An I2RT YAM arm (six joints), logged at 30 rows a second.
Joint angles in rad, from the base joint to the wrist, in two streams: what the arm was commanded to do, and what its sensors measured. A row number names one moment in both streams.
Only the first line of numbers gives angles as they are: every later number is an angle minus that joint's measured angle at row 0.
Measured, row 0:
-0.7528 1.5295 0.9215 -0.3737 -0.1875 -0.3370
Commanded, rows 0 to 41:
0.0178 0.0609 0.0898 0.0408 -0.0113 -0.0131
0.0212 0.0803 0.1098 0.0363 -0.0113 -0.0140
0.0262 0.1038 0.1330 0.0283 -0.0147 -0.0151
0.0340 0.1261 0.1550 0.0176 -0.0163 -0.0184
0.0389 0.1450 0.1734 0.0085 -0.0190 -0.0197
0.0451 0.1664 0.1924 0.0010 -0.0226 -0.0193
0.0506 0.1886 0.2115 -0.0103 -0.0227 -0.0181
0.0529 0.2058 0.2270 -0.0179 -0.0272 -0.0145
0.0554 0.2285 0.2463 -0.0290 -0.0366 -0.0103
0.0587 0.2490 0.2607 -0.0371 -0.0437 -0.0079
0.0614 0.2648 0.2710 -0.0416 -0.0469 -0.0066
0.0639 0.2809 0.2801 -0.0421 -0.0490 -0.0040
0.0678 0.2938 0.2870 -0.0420 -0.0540 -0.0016
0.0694 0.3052 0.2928 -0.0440 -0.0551 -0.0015
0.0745 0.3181 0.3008 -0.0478 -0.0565 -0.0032
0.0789 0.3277 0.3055 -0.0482 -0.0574 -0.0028
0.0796 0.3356 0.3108 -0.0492 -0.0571 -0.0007
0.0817 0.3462 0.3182 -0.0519 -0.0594 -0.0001
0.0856 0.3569 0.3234 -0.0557 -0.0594 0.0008
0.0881 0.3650 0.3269 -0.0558 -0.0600 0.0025
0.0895 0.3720 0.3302 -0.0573 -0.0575 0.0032
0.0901 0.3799 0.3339 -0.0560 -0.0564 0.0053
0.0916 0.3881 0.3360 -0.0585 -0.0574 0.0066
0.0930 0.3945 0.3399 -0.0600 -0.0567 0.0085
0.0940 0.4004 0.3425 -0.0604 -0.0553 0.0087
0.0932 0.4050 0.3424 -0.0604 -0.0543 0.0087
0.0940 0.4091 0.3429 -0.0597 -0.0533 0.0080
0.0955 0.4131 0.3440 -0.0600 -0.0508 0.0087
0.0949 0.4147 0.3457 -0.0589 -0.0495 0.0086
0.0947 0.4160 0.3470 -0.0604 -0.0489 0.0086
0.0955 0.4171 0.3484 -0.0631 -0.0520 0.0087
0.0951 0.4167 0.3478 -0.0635 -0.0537 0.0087
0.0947 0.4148 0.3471 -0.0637 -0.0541 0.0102
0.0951 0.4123 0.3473 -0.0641 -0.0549 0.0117
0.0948 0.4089 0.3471 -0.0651 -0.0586 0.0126
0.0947 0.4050 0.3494 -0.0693 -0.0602 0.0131
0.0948 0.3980 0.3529 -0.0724 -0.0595 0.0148
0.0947 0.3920 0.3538 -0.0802 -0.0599 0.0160
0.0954 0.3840 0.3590 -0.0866 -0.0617 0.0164
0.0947 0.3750 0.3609 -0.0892 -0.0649 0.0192
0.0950 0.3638 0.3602 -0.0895 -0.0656 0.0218
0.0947 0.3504 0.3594 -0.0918 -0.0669 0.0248
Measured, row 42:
0.0900 0.3952 0.3154 -0.0690 -0.0446 0.0217
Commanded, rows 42 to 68:
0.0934 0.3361 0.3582 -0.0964 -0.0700 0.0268
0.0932 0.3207 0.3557 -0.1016 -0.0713 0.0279
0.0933 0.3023 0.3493 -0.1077 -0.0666 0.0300
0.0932 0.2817 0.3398 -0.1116 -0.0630 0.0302
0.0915 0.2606 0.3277 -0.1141 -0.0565 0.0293
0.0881 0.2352 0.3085 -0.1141 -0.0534 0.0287
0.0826 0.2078 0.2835 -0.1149 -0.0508 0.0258
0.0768 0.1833 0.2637 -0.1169 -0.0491 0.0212
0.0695 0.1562 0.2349 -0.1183 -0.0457 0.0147
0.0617 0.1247 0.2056 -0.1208 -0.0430 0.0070
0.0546 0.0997 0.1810 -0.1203 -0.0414 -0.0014
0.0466 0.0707 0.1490 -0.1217 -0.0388 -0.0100
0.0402 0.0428 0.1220 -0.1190 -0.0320 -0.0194
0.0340 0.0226 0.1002 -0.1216 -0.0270 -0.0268
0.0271 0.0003 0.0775 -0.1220 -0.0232 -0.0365
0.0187 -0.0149 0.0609 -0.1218 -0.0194 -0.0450
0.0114 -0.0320 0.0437 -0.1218 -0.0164 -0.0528
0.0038 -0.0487 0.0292 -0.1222 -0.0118 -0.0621
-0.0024 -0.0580 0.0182 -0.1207 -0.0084 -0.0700
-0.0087 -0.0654 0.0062 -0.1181 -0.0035 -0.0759
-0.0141 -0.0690 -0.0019 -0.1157 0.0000 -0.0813
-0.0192 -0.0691 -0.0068 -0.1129 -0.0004 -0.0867
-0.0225 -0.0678 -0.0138 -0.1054 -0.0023 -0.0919
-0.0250 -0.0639 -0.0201 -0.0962 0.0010 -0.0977
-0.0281 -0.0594 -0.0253 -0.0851 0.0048 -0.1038
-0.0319 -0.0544 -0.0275 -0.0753 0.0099 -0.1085
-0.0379 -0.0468 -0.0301 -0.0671 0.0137 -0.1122
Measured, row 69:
-0.0275 -0.0515 -0.0306 -0.1125 0.0031 -0.0691
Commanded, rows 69 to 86:
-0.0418 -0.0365 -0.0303 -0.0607 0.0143 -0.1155
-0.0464 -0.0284 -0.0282 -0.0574 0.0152 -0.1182
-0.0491 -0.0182 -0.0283 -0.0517 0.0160 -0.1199
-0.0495 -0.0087 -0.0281 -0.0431 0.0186 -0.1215
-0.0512 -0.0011 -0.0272 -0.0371 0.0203 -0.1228
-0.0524 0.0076 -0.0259 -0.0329 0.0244 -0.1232
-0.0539 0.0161 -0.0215 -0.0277 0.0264 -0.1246
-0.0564 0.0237 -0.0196 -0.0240 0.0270 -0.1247
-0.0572 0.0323 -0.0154 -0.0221 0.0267 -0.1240
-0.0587 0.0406 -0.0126 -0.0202 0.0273 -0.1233
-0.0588 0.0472 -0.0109 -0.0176 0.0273 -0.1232
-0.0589 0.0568 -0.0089 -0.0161 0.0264 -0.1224
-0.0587 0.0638 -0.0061 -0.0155 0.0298 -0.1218
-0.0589 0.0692 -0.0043 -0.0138 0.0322 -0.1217
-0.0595 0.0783 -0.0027 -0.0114 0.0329 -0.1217
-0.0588 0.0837 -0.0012 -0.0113 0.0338 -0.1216
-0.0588 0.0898 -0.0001 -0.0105 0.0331 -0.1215
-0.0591 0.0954 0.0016 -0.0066 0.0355 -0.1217
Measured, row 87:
-0.0546 0.0759 -0.0329 -0.0324 0.0309 -0.1019
